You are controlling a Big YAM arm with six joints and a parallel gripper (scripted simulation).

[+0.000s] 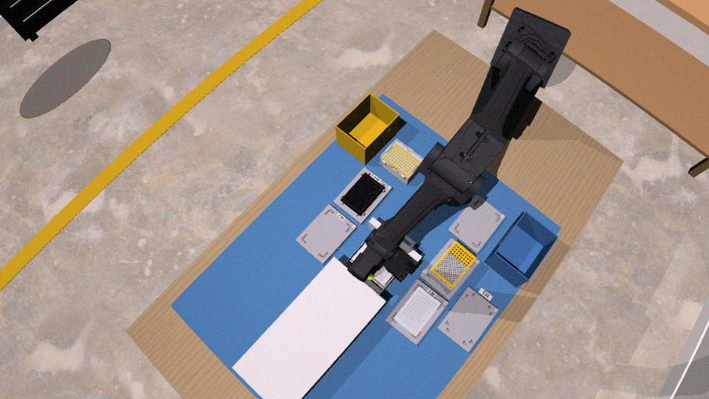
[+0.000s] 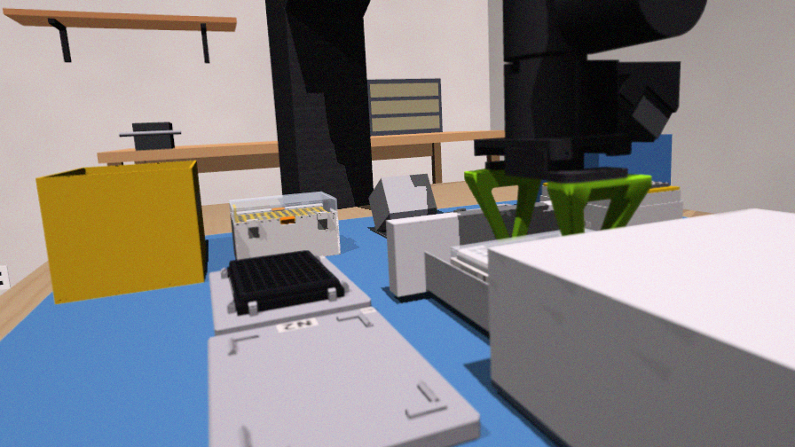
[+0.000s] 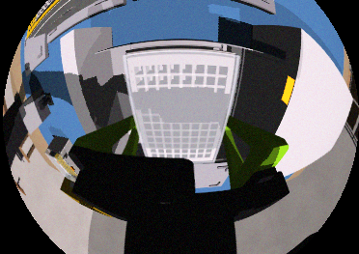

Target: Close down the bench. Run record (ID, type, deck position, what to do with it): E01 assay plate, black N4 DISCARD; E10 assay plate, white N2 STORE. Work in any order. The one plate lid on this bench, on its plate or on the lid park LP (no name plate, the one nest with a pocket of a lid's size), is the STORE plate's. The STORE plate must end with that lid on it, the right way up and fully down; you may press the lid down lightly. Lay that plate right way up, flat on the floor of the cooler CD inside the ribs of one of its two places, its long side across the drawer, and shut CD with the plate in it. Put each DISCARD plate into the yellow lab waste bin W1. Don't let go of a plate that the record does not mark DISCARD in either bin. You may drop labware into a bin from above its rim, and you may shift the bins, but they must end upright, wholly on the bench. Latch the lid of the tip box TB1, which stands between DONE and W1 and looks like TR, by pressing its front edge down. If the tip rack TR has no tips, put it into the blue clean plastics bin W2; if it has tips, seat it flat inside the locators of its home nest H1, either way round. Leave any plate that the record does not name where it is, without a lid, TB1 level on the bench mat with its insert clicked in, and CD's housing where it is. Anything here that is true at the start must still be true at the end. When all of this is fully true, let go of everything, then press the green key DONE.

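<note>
The cooler drawer lies 3 cm ahead of my hand, 2 cm below it and 1 cm to the left of it. Round my hand: white assay plate right at my hand; then white cooler CD 15 cm ahead, 4 cm to the left, 1 cm below; then clear lid 1 cm above.
</note>
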